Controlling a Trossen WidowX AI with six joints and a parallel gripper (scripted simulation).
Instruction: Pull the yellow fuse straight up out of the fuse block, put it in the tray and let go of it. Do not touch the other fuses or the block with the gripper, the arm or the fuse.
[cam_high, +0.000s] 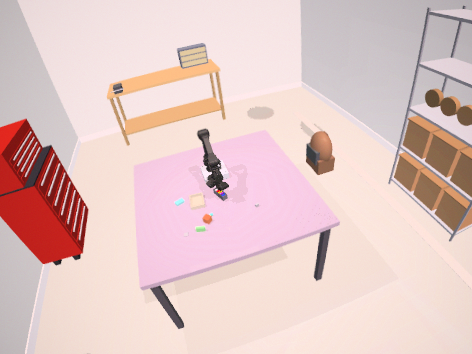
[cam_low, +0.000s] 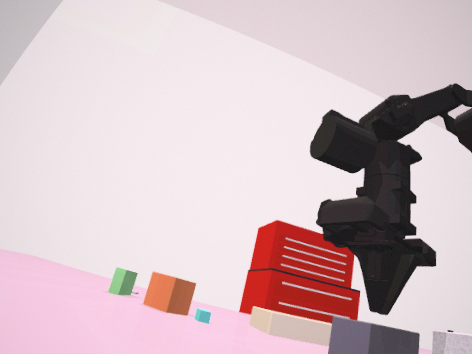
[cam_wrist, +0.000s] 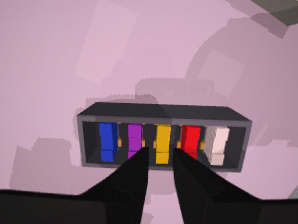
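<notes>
The yellow fuse lies 30 mm below my gripper tip. Also, from my gripper tip: red fuse 30 mm below, 20 mm behind; then purple fuse 30 mm below, 20 mm ahead; then beige tray 170 mm to the right, 50 mm below, 40 mm behind.
</notes>
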